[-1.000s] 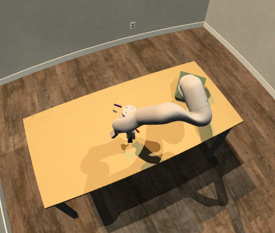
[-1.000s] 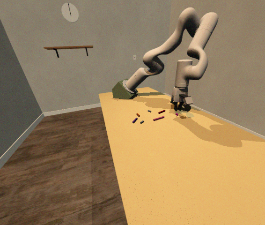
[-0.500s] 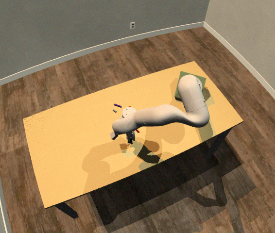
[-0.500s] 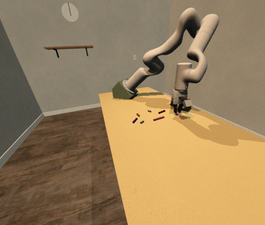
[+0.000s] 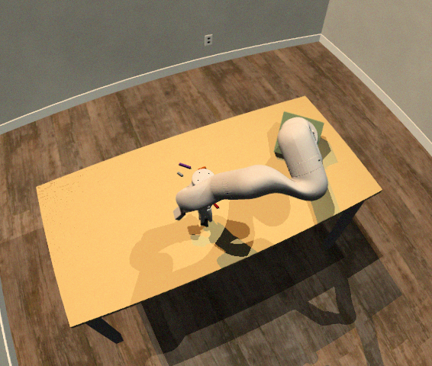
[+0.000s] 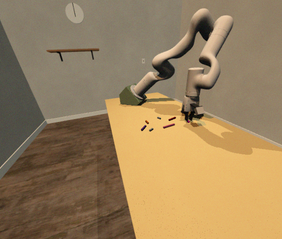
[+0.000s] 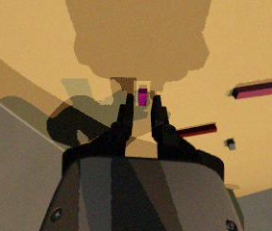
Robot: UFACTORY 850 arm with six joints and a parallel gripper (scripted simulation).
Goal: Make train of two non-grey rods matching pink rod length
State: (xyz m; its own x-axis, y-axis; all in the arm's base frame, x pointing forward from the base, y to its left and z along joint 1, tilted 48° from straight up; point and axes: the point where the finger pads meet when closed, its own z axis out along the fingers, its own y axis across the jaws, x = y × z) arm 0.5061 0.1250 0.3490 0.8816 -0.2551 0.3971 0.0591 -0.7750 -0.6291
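Right now my hand is 3 cm above the magenta rod. The rest, counted from my hand: orange rod: 29 cm to the right, 4 cm behind, 3 cm below; then pink rod: 15 cm to the right, 4 cm ahead, 3 cm below; then red rod: 9 cm to the right, 6 cm behind, 3 cm below.
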